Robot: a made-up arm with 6 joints. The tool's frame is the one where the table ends. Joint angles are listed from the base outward.
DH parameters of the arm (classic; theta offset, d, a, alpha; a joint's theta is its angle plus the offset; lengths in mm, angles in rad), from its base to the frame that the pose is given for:
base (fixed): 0 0 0 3.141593
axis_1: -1.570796 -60 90 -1.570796
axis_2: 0 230 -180 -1.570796
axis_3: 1.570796 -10 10 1.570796
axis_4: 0 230 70 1.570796
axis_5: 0 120 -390 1.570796
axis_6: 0 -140 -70 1.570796
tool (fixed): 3.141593 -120 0 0
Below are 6 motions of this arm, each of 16 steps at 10 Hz.
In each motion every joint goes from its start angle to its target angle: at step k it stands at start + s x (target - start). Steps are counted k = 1, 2, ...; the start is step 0. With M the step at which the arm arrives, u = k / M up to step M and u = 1 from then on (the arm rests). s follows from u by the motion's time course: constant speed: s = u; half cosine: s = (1 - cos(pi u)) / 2; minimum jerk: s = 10 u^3 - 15 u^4 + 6 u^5.
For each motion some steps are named. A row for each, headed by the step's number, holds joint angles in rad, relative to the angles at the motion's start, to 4 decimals.
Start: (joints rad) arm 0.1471 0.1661 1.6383 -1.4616 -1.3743 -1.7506
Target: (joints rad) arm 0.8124 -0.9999 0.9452 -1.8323 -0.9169 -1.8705
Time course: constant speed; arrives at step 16
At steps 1, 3, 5, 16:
1: 0.0416 -0.0729 -0.0433 -0.0232 0.0286 -0.0075
3: 0.1247 -0.2186 -0.1300 -0.0695 0.0858 -0.0225
5: 0.2079 -0.3644 -0.2166 -0.1158 0.1429 -0.0375
16: 0.6653 -1.1660 -0.6931 -0.3707 0.4574 -0.1199

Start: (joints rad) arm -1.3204 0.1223 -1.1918 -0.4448 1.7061 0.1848
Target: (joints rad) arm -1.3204 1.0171 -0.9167 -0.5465 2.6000 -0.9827
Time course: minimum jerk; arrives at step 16
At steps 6, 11, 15, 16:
6: 0.0000 0.2463 0.0757 -0.0280 0.2460 -0.3213
11: 0.0000 0.7337 0.2256 -0.0834 0.7330 -0.9573
15: 0.0000 0.8928 0.2745 -0.1015 0.8919 -1.1649
16: 0.0000 0.8948 0.2751 -0.1017 0.8939 -1.1675

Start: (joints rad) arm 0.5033 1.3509 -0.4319 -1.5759 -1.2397 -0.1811
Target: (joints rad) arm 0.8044 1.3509 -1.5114 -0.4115 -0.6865 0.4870
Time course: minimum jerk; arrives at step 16
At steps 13, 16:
13: 0.2864 0.0000 -1.0269 1.1076 0.5262 0.6355
16: 0.3011 0.0000 -1.0795 1.1644 0.5532 0.6681

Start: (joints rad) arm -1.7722 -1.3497 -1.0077 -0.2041 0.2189 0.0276
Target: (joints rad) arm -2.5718 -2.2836 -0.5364 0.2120 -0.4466 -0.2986
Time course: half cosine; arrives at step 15
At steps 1, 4, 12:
1: -0.0087 -0.0102 0.0051 0.0045 -0.0073 -0.0036
4: -0.1323 -0.1545 0.0780 0.0688 -0.1101 -0.0540
12: -0.7232 -0.8447 0.4263 0.3764 -0.6020 -0.2951

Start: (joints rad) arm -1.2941 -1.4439 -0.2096 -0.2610 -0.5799 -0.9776
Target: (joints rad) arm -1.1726 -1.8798 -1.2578 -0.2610 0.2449 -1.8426
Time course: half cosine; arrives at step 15
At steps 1, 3, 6, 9, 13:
1: 0.0013 -0.0048 -0.0115 0.0000 0.0090 -0.0095
3: 0.0116 -0.0416 -0.1001 0.0000 0.0788 -0.0826
6: 0.0420 -0.1506 -0.3621 0.0000 0.2850 -0.2989
9: 0.0795 -0.2853 -0.6861 0.0000 0.5398 -0.5661
13: 0.1162 -0.4171 -1.0029 0.0000 0.7891 -0.8276

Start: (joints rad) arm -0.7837 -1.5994 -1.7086 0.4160 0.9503 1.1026
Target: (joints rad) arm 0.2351 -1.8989 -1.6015 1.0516 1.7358 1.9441
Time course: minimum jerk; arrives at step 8
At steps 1, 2, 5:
1: 0.0164 -0.0048 0.0017 0.0102 0.0126 0.0135
2: 0.1055 -0.0310 0.0111 0.0658 0.0813 0.0871
5: 0.7384 -0.2171 0.0776 0.4607 0.5693 0.6099

